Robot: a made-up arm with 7 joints.
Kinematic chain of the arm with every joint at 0, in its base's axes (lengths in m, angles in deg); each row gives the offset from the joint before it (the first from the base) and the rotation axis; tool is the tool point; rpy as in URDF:
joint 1: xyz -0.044 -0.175 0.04 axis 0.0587 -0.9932 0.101
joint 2: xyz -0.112 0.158 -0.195 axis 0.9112 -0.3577 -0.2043
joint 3: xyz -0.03 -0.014 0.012 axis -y
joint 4: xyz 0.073 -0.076 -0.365 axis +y
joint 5: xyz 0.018 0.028 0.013 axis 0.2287 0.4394 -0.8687
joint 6: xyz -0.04 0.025 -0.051 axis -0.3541 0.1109 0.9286
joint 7: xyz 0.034 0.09 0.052 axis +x
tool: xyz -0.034 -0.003 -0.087 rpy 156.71 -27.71 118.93
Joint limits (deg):
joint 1: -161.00..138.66
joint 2: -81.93..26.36
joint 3: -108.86..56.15
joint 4: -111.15..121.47
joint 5: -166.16..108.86
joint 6: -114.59..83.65
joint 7: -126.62..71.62
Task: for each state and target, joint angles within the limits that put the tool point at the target. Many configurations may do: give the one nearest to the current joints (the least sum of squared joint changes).
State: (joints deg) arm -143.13 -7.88 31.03 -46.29 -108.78 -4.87 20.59
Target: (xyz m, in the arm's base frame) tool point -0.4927 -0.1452 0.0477
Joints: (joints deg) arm -138.85 -6.75 49.61 -56.00 -120.74 10.55 20.94
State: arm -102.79 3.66 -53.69 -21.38 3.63 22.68 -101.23
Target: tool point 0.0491 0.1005 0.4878
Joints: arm -129.86 6.04 -87.88 -20.52 10.51 26.42 -126.62
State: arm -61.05 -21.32 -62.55 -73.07 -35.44 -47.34 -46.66
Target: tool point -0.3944 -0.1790 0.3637
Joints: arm -58.04 -62.27 -71.00 -85.33 -39.86 -54.65 -49.01
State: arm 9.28 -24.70 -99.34 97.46 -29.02 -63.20 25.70
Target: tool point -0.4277 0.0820 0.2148
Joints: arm -30.05 -37.47 -108.86 102.40 -48.73 -35.83 13.77
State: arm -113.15 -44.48 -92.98 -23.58 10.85 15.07 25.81
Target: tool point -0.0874 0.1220 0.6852
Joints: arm -114.95 -15.52 -74.54 -36.49 -3.08 26.97 31.43
